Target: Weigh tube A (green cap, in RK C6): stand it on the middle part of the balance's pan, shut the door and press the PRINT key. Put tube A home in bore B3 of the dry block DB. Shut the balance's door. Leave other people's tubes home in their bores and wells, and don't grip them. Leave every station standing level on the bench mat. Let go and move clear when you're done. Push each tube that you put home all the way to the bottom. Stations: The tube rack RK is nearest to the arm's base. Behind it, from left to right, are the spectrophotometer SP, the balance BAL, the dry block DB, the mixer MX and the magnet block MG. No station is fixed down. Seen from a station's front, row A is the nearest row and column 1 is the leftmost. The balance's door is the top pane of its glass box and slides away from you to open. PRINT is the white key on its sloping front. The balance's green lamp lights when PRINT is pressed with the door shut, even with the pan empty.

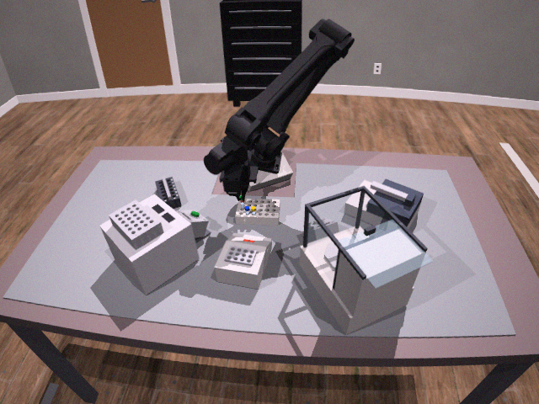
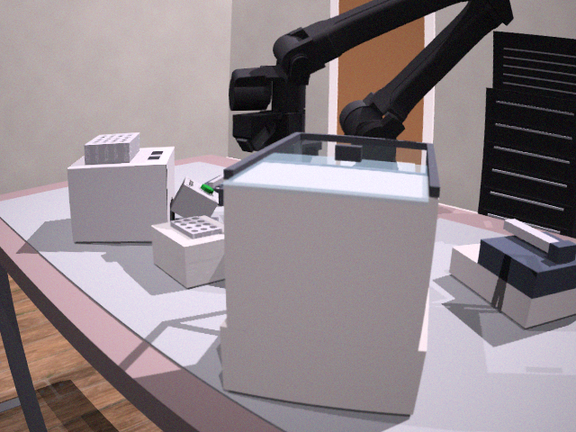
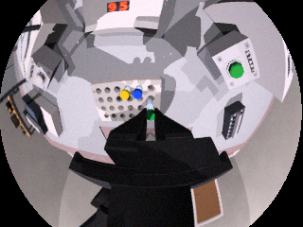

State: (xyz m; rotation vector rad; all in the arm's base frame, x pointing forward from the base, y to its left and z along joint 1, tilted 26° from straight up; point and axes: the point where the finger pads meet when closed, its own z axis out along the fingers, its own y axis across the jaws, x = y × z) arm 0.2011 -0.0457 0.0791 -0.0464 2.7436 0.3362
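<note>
Right now my hand is 4 cm above the tube and 2 cm past it. The rest, counted from my hand: dry block 19 cm ahead, 5 cm to the left, 4 cm below; black block 27 cm to the right, 6 cm behind, 5 cm below; tube rack RK 6 cm below, 5 cm to the left, 1 cm behind.
</note>
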